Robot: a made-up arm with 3 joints. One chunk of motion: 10 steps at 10 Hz.
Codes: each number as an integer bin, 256 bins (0 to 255) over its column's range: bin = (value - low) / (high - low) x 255, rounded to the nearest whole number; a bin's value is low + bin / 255 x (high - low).
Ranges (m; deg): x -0.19..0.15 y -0.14..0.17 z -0.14..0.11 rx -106..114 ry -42..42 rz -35..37
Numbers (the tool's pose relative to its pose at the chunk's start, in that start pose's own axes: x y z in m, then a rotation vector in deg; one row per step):
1: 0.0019 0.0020 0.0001 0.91 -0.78 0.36
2: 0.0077 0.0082 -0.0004 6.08 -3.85 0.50
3: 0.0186 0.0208 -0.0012 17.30 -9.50 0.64
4: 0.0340 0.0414 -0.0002 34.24 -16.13 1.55
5: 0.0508 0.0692 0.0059 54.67 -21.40 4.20
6: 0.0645 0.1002 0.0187 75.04 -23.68 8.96
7: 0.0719 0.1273 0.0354 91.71 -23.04 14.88
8: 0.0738 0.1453 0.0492 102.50 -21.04 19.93
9: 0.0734 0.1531 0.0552 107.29 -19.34 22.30
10: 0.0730 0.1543 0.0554 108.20 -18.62 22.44
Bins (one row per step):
1: 144 117 143 124 125 125
2: 148 122 142 130 116 126
3: 156 132 142 143 99 126
4: 168 149 143 163 79 129
5: 181 172 149 186 63 139
6: 191 198 162 210 56 156
7: 196 220 179 229 58 177
8: 198 235 193 242 64 195
9: 198 241 199 247 69 203
10: 197 242 199 248 71 203

